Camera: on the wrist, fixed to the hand. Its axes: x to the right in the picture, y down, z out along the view.
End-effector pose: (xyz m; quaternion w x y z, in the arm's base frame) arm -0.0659 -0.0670 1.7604 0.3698 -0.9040 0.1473 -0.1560
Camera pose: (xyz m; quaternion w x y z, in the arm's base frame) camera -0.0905 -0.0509 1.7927 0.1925 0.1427 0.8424 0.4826
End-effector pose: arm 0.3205 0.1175 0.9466 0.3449 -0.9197 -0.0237 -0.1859
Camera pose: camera 0.2870 0.1287 0.9722 0.2004 -0.0312 0.8621 0.4645
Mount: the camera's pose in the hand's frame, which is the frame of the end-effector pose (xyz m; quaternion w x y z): -0.0229 -0.0303 -0.0215 0.0090 -0.0243 0.1309 -0.9911
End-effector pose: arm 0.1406 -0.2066 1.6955 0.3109 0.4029 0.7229 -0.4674
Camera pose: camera 0.1236 -0.2006 1.7353 0.5452 0.6592 -0.4578 0.2420
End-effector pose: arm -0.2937 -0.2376 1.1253 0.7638 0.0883 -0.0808 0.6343
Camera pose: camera -0.2678 -0.2598 1.0980 0.6482 -0.0207 0.1713 -0.7416
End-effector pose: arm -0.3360 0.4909 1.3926 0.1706 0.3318 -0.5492 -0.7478
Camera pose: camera -0.3015 0.5001 1.3676 0.6596 -0.6410 -0.3644 0.1457
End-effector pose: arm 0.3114 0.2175 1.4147 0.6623 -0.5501 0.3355 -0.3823
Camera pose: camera 0.2776 0.2243 1.4415 0.4302 0.3035 0.4462 0.7237
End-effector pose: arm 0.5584 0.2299 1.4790 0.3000 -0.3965 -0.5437 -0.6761
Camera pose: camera 0.5401 0.2153 1.4422 0.6058 -0.6165 0.3422 0.3685
